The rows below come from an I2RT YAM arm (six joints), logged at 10 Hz.
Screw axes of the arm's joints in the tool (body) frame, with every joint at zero. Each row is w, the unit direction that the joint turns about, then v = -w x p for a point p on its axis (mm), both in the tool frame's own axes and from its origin. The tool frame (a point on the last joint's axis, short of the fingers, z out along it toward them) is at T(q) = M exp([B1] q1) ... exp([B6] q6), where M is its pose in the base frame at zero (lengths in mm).
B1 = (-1, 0, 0, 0, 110.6, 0)
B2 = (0, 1, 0, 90.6, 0, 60)
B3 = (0, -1, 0, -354.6, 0, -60)
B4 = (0, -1, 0, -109.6, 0, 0)
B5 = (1, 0, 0, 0, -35.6, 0)
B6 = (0, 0, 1, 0, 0, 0)
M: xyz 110.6 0 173.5 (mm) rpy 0 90 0 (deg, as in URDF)
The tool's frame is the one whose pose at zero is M.
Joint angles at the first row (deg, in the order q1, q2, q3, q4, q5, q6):
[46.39, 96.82, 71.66, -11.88, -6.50, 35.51]
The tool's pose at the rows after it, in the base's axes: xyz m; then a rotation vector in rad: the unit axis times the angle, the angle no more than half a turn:
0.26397 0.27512 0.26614 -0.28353 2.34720 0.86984
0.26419 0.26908 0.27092 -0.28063 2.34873 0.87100
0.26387 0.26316 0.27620 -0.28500 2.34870 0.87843
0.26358 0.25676 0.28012 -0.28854 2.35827 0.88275
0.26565 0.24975 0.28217 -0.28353 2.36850 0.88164
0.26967 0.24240 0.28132 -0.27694 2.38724 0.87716
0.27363 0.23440 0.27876 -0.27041 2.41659 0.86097
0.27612 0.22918 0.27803 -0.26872 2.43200 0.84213
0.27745 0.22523 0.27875 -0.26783 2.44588 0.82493
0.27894 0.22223 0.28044 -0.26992 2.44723 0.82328
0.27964 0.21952 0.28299 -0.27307 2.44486 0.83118
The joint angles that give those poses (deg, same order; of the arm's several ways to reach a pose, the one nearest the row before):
[45.56, 95.55, 71.63, -12.99, -6.70, 35.14]
[44.84, 94.50, 71.62, -14.11, -7.29, 34.85]
[44.14, 93.38, 71.61, -15.20, -8.23, 34.41]
[43.35, 92.38, 71.61, -16.71, -9.30, 34.00]
[42.24, 91.74, 71.61, -17.93, -10.24, 33.58]
[40.84, 91.59, 71.61, -19.18, -11.40, 33.04]
[39.37, 91.59, 71.61, -20.99, -12.34, 32.25]
[38.46, 91.57, 71.79, -22.33, -12.56, 31.44]
[37.82, 91.48, 72.18, -23.81, -12.60, 30.81]
[37.26, 91.35, 72.49, -24.45, -13.02, 30.31]
[36.77, 91.05, 72.71, -24.86, -13.69, 29.98]

